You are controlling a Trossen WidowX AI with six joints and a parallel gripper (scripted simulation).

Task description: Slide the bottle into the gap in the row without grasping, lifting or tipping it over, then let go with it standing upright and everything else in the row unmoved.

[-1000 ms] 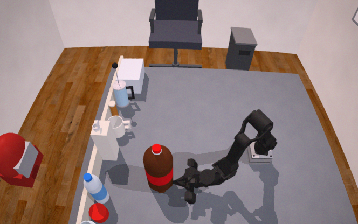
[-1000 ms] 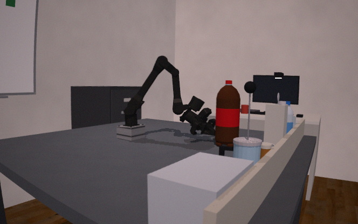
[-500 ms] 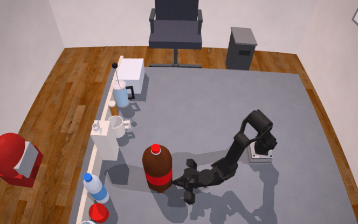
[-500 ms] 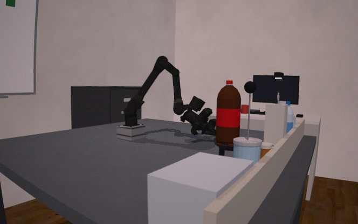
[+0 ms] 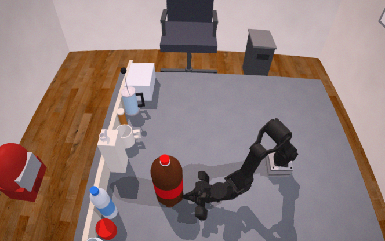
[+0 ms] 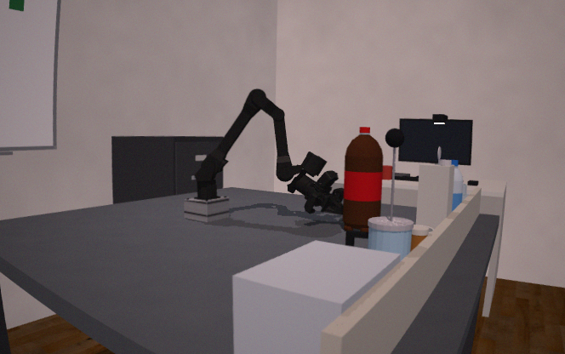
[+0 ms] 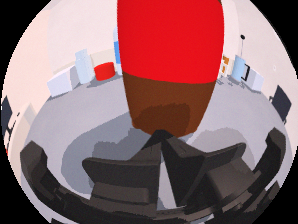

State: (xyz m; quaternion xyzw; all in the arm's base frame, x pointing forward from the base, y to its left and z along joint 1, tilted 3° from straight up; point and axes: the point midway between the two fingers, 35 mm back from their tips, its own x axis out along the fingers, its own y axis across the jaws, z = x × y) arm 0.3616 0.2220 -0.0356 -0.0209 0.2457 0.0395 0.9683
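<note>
Now: the brown cola bottle 10 cm above my hand, 8 cm ahead of it and 1 cm to the right of it. Also, from my hand: red cup 29 cm ahead, 19 cm to the left, 3 cm below; low beige rail 39 cm ahead, 10 cm to the right; water bottle 31 cm ahead, 12 cm to the left, 5 cm above.
</note>
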